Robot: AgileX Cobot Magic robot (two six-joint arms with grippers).
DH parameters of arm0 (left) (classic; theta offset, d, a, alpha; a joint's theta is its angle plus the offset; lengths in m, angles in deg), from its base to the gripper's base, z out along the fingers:
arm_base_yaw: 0 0.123 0 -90
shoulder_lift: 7.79 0 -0.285 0
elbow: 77.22 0 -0.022 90
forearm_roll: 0 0.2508 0 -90
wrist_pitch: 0 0 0.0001 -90
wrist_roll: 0 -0.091 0 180
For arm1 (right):
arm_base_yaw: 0 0.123 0 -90
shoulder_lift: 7.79 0 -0.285 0
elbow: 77.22 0 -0.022 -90
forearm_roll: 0 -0.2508 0 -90
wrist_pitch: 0 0 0.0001 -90
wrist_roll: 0 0.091 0 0
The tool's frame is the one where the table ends.
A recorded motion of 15 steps. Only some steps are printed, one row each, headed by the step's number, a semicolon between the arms.
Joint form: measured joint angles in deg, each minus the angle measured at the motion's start. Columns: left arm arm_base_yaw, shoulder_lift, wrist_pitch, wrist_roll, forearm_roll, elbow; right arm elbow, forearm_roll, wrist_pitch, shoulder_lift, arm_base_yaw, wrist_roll.
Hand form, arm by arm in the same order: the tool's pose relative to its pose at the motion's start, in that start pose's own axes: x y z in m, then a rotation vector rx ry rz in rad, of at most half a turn. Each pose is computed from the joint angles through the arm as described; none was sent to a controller.
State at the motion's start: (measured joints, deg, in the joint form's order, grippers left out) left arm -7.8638 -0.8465 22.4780 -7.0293 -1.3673 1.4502; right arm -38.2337 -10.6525 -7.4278 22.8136 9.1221 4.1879
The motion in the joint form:
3: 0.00 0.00 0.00 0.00 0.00 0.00; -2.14 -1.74 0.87 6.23 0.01 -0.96
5: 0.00 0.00 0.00 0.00 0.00 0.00; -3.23 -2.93 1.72 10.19 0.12 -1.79
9: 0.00 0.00 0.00 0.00 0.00 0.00; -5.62 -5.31 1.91 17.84 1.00 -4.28
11: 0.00 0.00 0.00 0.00 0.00 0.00; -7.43 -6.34 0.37 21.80 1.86 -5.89
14: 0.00 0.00 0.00 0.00 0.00 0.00; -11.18 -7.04 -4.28 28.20 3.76 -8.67
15: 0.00 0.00 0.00 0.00 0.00 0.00; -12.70 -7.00 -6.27 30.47 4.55 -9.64
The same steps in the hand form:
3: 0.0000 0.0000 0.0000 0.0000 0.0000 0.0000; 0.0014 -0.0009 0.0256 0.0138 0.0540 0.0151
5: 0.0000 0.0000 0.0000 0.0000 0.0000 0.0000; 0.0047 -0.0021 0.0424 0.0226 0.0880 0.0228
9: 0.0000 0.0000 0.0000 0.0000 0.0000 0.0000; 0.0155 -0.0030 0.0745 0.0278 0.1773 0.0251
11: 0.0000 0.0000 0.0000 0.0000 0.0000 0.0000; 0.0223 -0.0015 0.0908 0.0194 0.2443 0.0179
14: 0.0000 0.0000 0.0000 0.0000 0.0000 0.0000; 0.0349 0.0045 0.1159 -0.0134 0.3782 -0.0139
15: 0.0000 0.0000 0.0000 0.0000 0.0000 0.0000; 0.0396 0.0075 0.1245 -0.0299 0.4286 -0.0304

